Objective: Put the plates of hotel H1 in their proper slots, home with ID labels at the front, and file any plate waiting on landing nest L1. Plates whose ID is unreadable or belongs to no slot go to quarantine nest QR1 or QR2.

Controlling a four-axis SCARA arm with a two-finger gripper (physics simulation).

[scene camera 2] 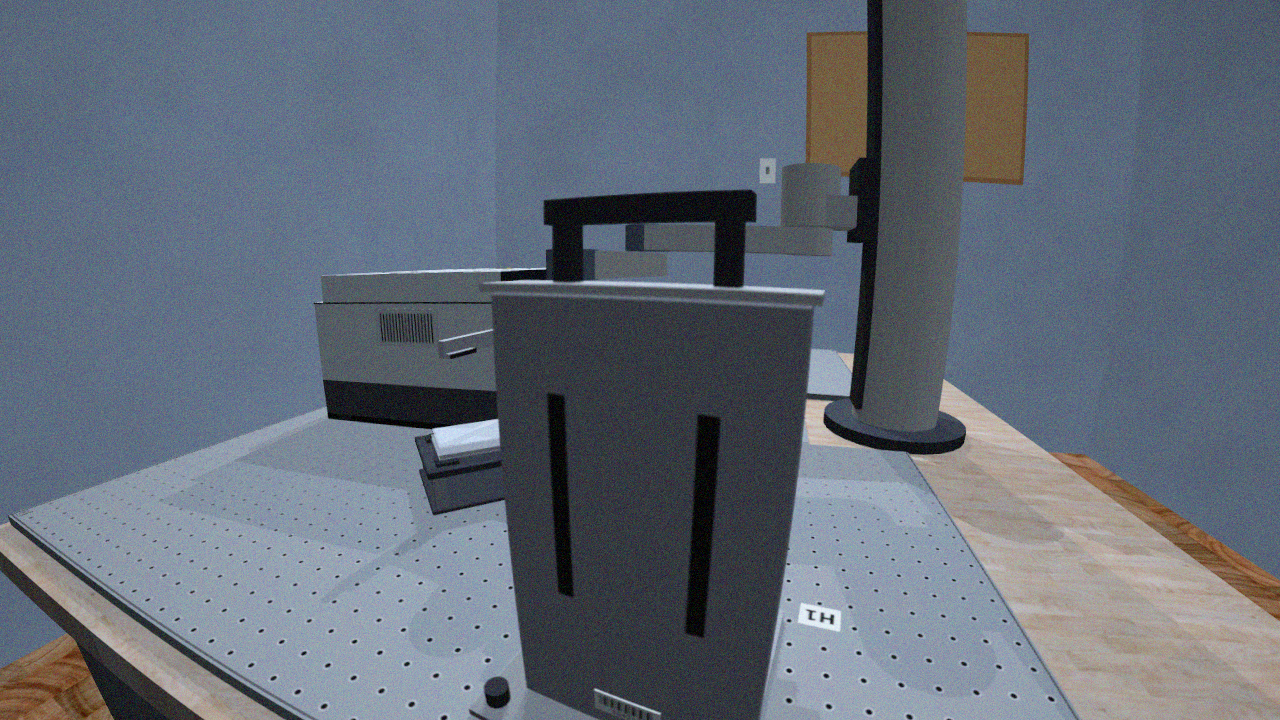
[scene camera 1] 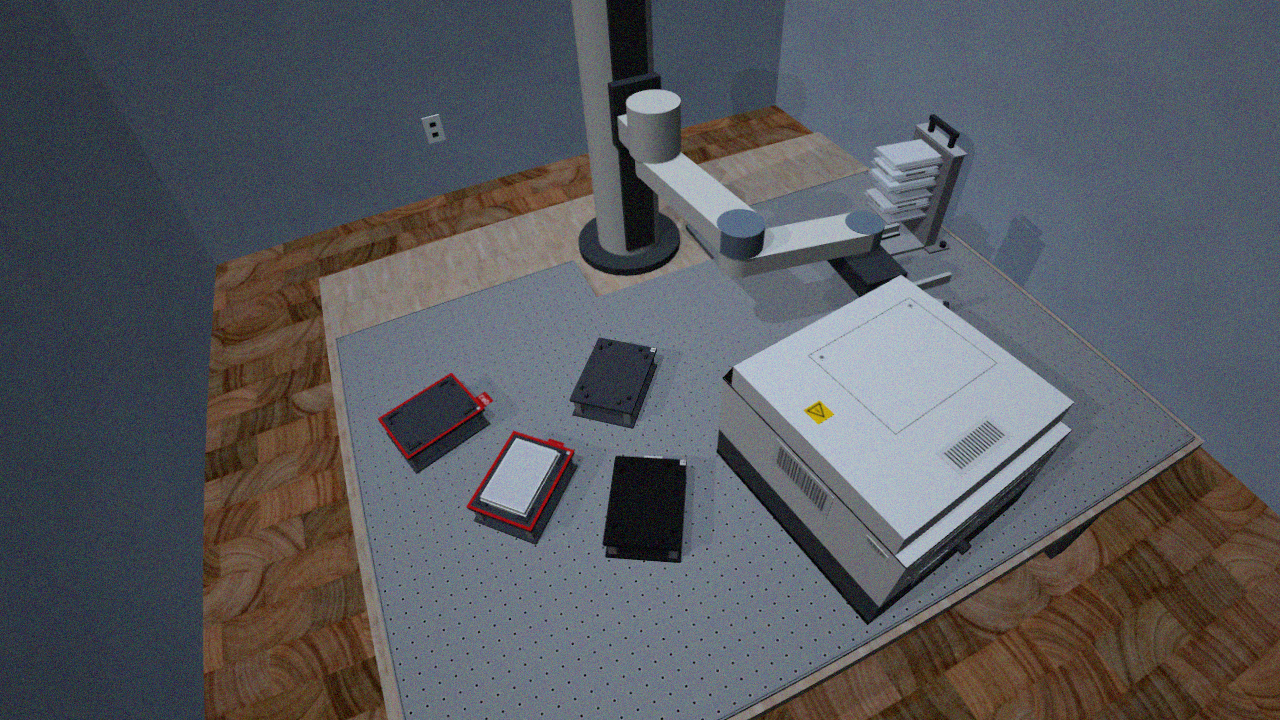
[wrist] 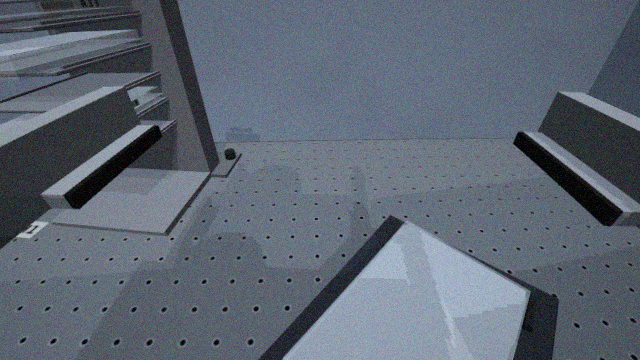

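Seen in the pictures: gripper, fingertip midpoint: (scene camera 1: 922, 251) (wrist: 333, 112); arm's base at its link origin: (scene camera 2: 891, 427) (scene camera 1: 629, 243).
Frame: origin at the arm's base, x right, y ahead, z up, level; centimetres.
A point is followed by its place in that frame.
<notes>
Hotel H1 (scene camera 1: 945, 192) {x -63.2, y 35.9, z 17.1 cm} (scene camera 2: 631, 492) {x -66.1, y 29.0, z 17.8 cm} (wrist: 172, 85) {x -62.4, y 34.4, z 13.7 cm} stands at the table's far right, its back towards scene camera 2. Its stacked pale plates (scene camera 1: 908, 154) (wrist: 75, 45) show; their IDs are unreadable here. My gripper (scene camera 1: 921, 256) {x -42.5, y 50.7, z 18.0 cm} (wrist: 333, 112) {x -42.5, y 50.7, z 18.0 cm} is open and empty, beside the hotel; one finger shows left of the hotel in scene camera 2. A white plate (scene camera 2: 465, 439) {x -43.2, y 55.6, z 8.1 cm} (wrist: 425, 310) {x -39.9, y 55.7, z 8.0 cm} lies on a dark nest (scene camera 2: 460, 488) {x -43.4, y 56.9, z 1.8 cm} (wrist: 332, 292) {x -42.1, y 50.9, z 6.3 cm} below and in front of the fingers; its label is not visible. Another white plate (scene camera 1: 520, 475) {x 44.4, y 57.8, z 7.7 cm} lies on a red-rimmed nest (scene camera 1: 553, 501) {x 40.8, y 61.2, z 1.8 cm}.
Another red-rimmed nest (scene camera 1: 431, 414) {x 55.8, y 37.0, z 6.3 cm} and two dark nests (scene camera 1: 614, 374) {x 21.5, y 43.2, z 6.2 cm} (scene camera 1: 646, 505) {x 27.7, y 71.1, z 6.3 cm} hold no plate. A big white instrument (scene camera 1: 904, 385) {x -9.6, y 80.6, z 26.5 cm} (scene camera 2: 402, 358) {x -27.9, y 79.1, z 12.9 cm} stands near the dark nest with the plate. The arm's column (scene camera 1: 608, 134) {x 4.9, y 5.6, z 33.5 cm} (scene camera 2: 913, 223) {x -7.2, y 2.0, z 35.2 cm} rises at the table's back edge.
</notes>
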